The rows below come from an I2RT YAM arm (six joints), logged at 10 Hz.
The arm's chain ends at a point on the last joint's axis. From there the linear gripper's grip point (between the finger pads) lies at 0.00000 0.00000 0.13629 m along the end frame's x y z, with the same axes.
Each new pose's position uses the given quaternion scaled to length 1; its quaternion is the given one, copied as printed.
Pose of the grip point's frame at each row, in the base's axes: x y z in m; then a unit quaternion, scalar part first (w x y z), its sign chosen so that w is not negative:
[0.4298, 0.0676, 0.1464, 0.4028, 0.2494, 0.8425, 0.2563]
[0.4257, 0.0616, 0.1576, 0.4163, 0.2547, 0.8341, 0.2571]
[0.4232, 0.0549, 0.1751, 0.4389, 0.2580, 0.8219, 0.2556]
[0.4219, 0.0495, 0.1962, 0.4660, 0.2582, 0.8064, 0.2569]
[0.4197, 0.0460, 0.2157, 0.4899, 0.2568, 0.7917, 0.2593]
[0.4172, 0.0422, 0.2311, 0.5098, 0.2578, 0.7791, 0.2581]
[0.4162, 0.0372, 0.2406, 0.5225, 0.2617, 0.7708, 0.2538]
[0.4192, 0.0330, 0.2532, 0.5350, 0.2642, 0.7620, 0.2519]
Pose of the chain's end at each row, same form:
[0.3199, 0.0361, 0.2206, 0.4028, 0.2494, 0.8425, 0.2563]
[0.3132, 0.0320, 0.2286, 0.4163, 0.2547, 0.8341, 0.2571]
[0.3069, 0.0285, 0.2411, 0.4389, 0.2580, 0.8219, 0.2556]
[0.3014, 0.0258, 0.2553, 0.4660, 0.2582, 0.8064, 0.2569]
[0.2958, 0.0243, 0.2682, 0.4899, 0.2568, 0.7917, 0.2593]
[0.2908, 0.0232, 0.2784, 0.5098, 0.2578, 0.7791, 0.2581]
[0.2883, 0.0211, 0.2849, 0.5225, 0.2617, 0.7708, 0.2538]
[0.2900, 0.0192, 0.2942, 0.5350, 0.2642, 0.7620, 0.2519]

